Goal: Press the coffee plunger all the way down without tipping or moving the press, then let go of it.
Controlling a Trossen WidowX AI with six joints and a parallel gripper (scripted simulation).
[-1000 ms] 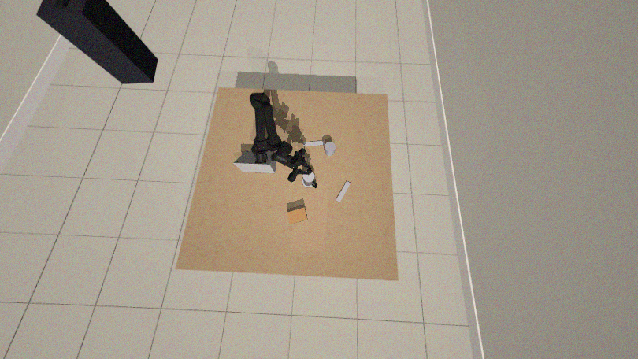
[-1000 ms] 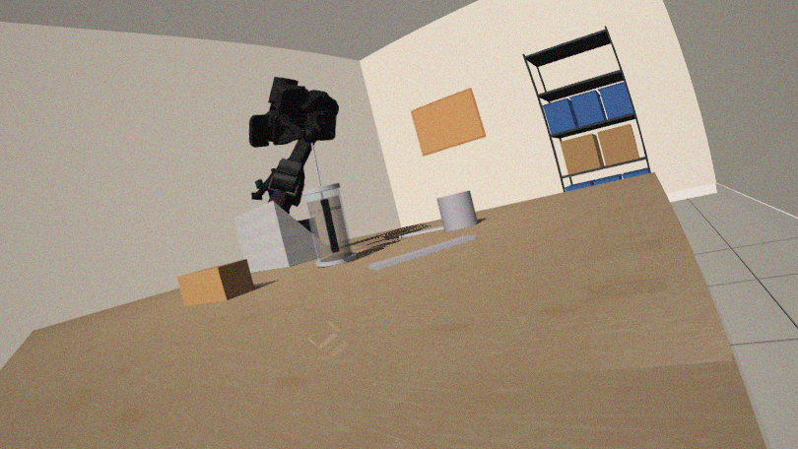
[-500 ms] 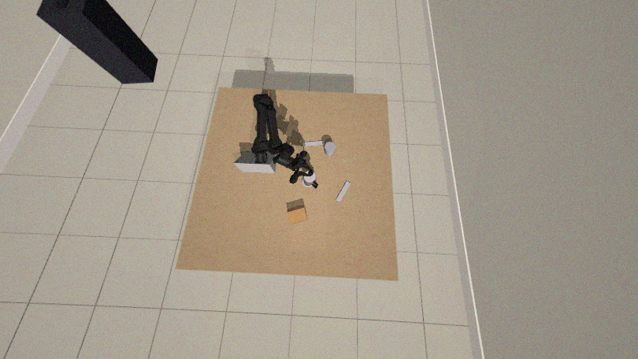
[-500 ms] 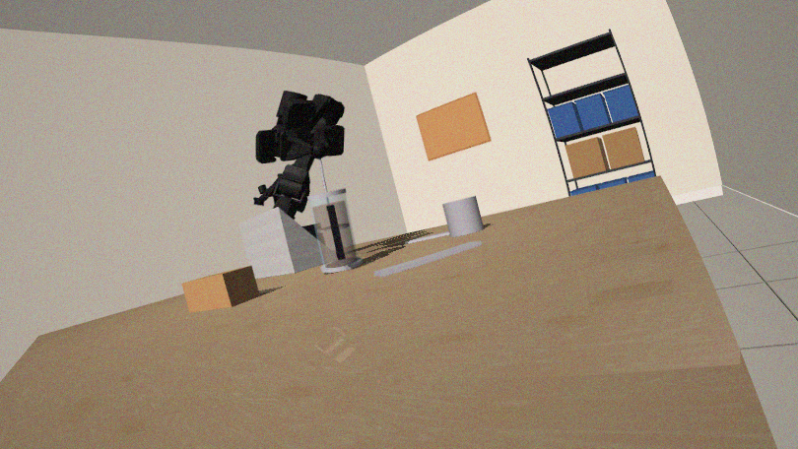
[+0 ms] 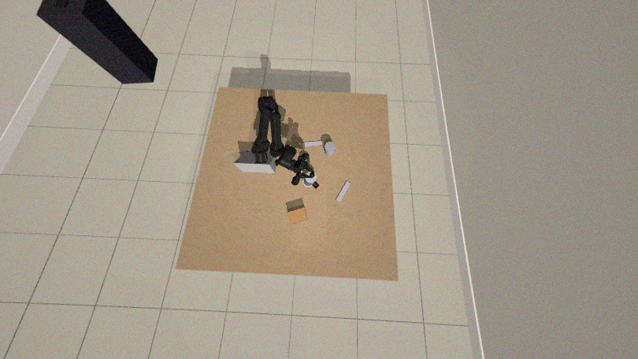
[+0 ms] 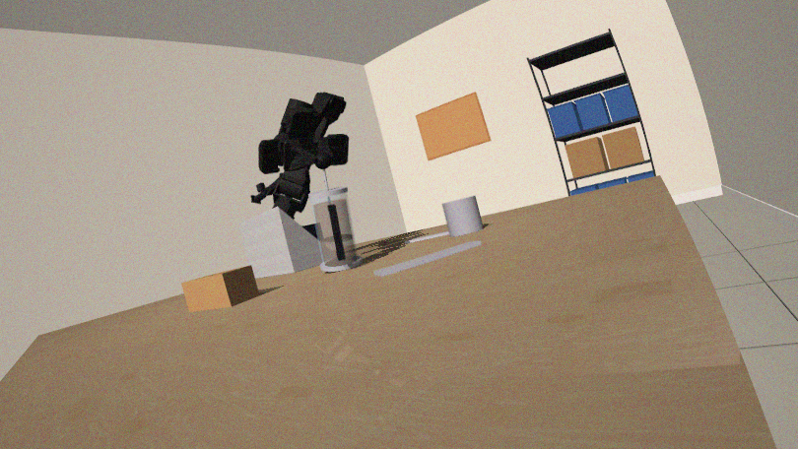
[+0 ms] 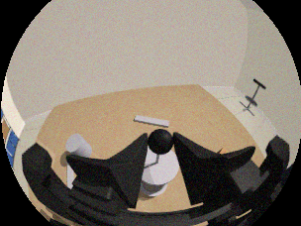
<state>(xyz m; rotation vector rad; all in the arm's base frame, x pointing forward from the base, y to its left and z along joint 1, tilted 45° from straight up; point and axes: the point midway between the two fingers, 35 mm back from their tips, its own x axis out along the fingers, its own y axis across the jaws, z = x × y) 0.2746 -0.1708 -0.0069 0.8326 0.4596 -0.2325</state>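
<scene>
The coffee press is 100 mm below my gripper tip and 10 mm behind it. Also, from my gripper tip: orange box: 200 mm to the right, 170 mm below, 120 mm behind.
</scene>
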